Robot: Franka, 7 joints.
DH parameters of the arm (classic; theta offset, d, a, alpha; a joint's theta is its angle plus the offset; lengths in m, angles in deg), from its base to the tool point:
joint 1: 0 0.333 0 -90
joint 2: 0 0 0 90
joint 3: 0 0.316 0.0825 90
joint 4: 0 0 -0.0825 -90
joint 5: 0 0.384 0 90
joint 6: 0 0 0.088 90
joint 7: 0 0.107 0 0
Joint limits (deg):
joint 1: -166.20..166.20
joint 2: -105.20..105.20
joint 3: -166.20..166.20
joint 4: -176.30..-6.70
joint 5: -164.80..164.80
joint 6: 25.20..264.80
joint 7: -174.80..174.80
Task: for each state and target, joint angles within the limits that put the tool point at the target. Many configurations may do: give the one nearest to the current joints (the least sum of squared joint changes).
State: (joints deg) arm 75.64 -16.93 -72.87 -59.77 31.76 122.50 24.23
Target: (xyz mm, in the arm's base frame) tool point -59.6 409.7 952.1
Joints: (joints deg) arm 116.27 -13.69 -18.52 -69.52 36.51 105.98 24.23
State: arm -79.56 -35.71 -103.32 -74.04 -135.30 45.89 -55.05
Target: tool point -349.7 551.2 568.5
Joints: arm -88.78 -44.05 -110.75 -78.35 -131.28 40.55 -55.05
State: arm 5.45 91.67 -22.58 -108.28 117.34 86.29 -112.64
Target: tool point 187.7 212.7 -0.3
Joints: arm 9.92 62.01 6.41 -144.04 100.57 65.47 -112.64
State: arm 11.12 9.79 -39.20 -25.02 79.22 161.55 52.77
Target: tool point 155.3 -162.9 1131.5
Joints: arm 8.69 3.79 -41.20 -21.99 82.58 180.86 52.77
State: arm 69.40 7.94 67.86 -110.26 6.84 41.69 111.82
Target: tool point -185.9 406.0 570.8
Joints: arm 57.59 2.39 56.90 -92.31 3.93 41.00 111.82
